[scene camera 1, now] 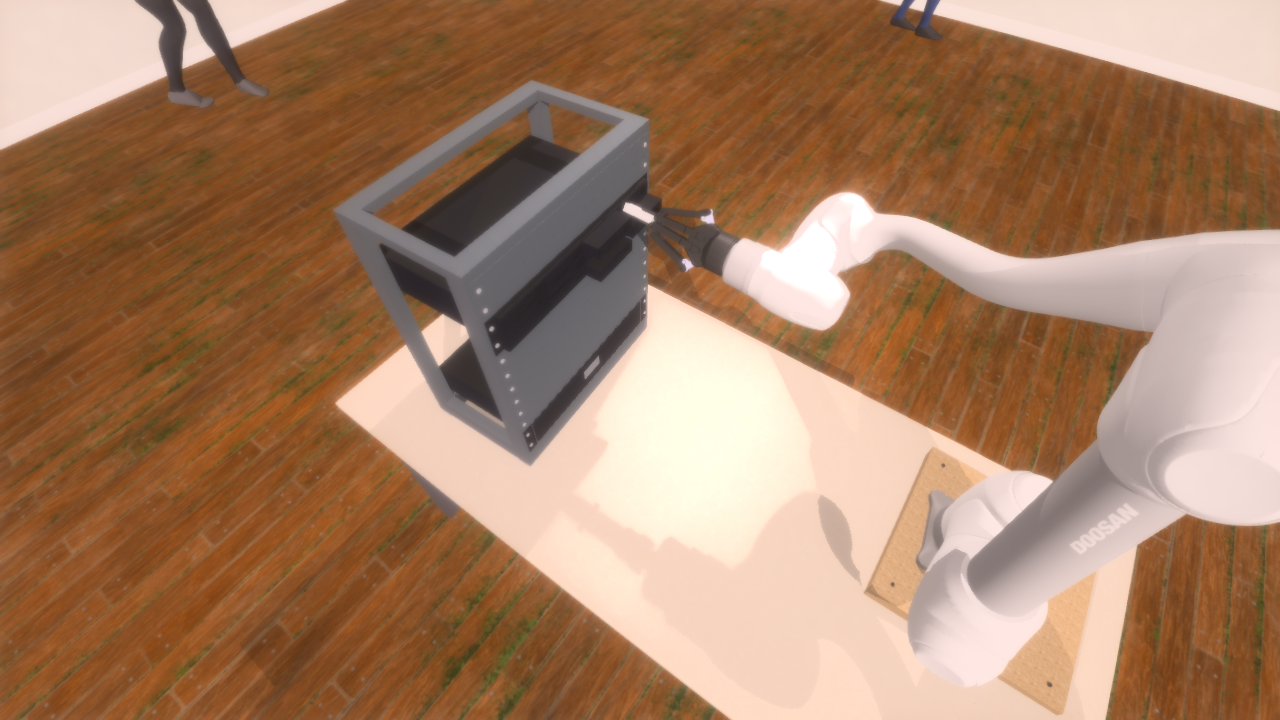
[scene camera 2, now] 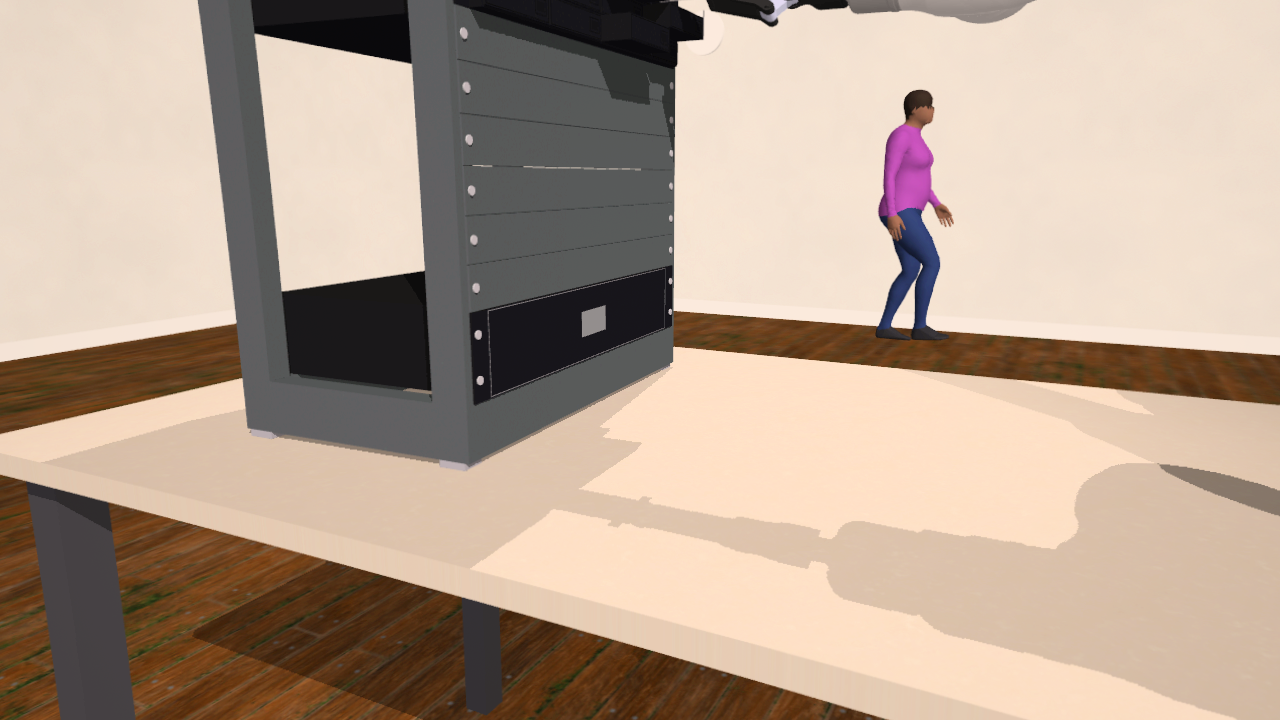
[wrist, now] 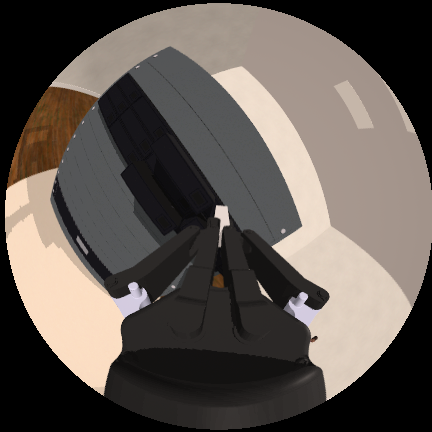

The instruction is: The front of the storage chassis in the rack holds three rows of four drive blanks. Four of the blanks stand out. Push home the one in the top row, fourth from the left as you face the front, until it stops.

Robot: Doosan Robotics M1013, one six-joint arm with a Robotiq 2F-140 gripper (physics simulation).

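Frame: origin at the arm's base, x down, y right, z back, level; centimetres.
Seen in the pictures: gripper, fingertip midpoint: (scene camera 1: 627,207) (wrist: 220,214).
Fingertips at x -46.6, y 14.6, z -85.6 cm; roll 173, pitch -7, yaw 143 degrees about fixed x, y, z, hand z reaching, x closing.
Offsets run from my fingertips to a thing's top centre. "pt": to the spot under its first point. Level surfaces: height alone.
The storage chassis (scene camera 1: 535,308) (wrist: 122,112) is the dark band across the front of the grey rack (scene camera 1: 487,358) (scene camera 2: 444,223) (wrist: 215,130). A blank @(dx -0.7, dy -7.5, dz -4.2 cm) (wrist: 182,172) stands out left of the fingers in the wrist view, with another protruding blank @(dx +5.0, dy -7.5, dz -4.2 cm) (wrist: 147,200) below it. At the right end a dark blank @(dx +2.2, dy +3.4, dz -2.9 cm) (scene camera 2: 690,25) stands out past the rack edge in scene camera 2; I cannot tell its row. My gripper (scene camera 1: 639,213) (wrist: 220,214) is shut and empty, its pale tip close before the right end of the chassis. The fingers hide most of the top row's fourth blank; contact and its depth cannot be told.
Grey panels lie above and below the chassis, and a black unit with a pale label @(pt dx +39.1, dy -13.3, dz -3.9 cm) (scene camera 2: 593,321) sits low in the rack. The rack stands on the pale table @(dx +49.9 cm) (scene camera 1: 716,385) (scene camera 2: 805,420). The arm's base is on a wooden board (scene camera 1: 921,501). A person (scene camera 2: 911,179) stands beyond the table.
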